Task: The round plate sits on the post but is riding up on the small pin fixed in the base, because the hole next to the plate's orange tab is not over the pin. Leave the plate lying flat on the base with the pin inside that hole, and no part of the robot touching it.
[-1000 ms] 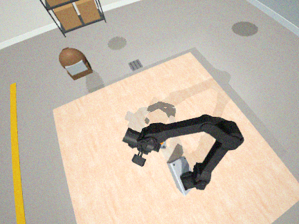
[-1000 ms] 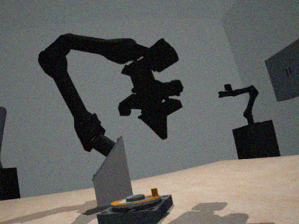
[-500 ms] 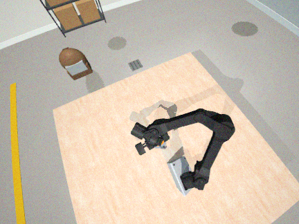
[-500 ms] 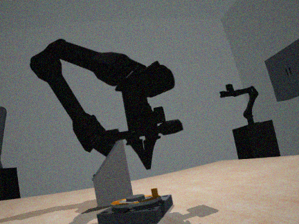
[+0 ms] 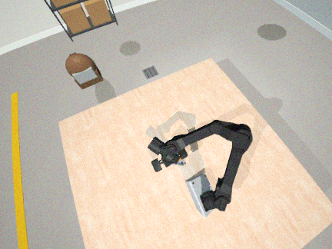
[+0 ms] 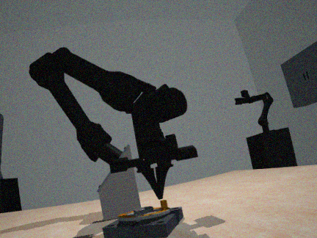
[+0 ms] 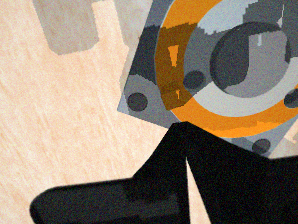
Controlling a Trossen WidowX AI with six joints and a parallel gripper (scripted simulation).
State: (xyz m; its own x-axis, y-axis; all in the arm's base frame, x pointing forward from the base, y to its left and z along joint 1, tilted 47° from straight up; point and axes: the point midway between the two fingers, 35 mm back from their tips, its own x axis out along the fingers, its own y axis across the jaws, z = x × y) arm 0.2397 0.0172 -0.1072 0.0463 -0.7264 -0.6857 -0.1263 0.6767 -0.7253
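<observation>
My gripper tip is now 40 mm to the left of the square base, 30 mm short of it and 20 mm above it.
</observation>
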